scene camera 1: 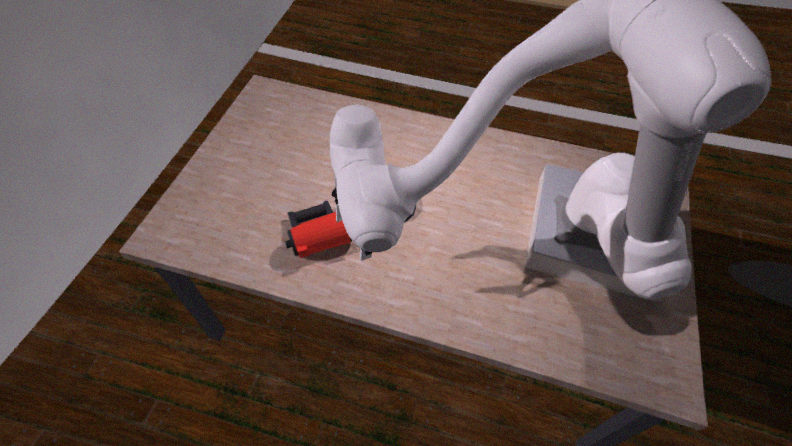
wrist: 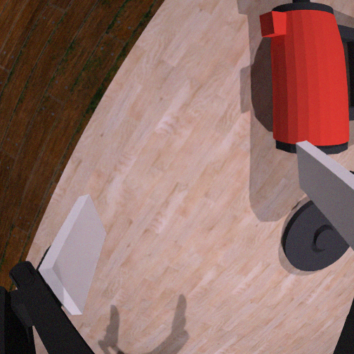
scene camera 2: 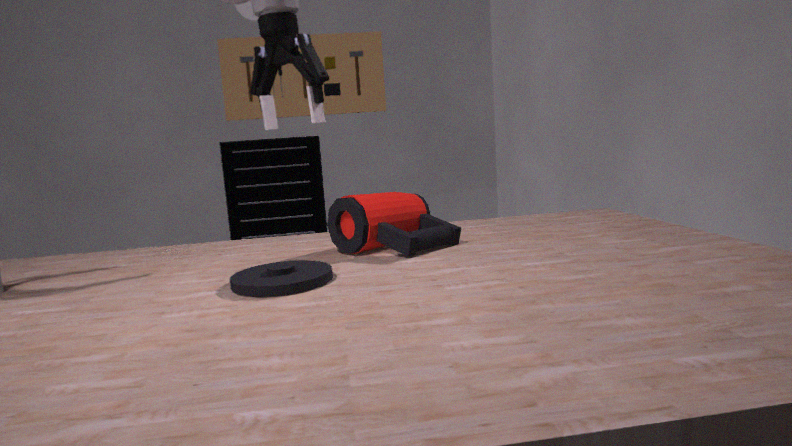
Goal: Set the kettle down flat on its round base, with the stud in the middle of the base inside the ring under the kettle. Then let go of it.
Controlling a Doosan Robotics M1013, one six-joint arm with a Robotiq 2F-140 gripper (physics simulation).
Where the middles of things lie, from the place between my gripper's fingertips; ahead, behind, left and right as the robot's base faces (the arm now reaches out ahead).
Labels:
Right now my hand is 19 cm above the red kettle (scene camera 1: 322,233), 16 cm short of it and 14 cm to the left of it. Also, from my hand: round black base (scene camera 2: 288,277) (31 cm to the right, 23 cm below, 5 cm behind).

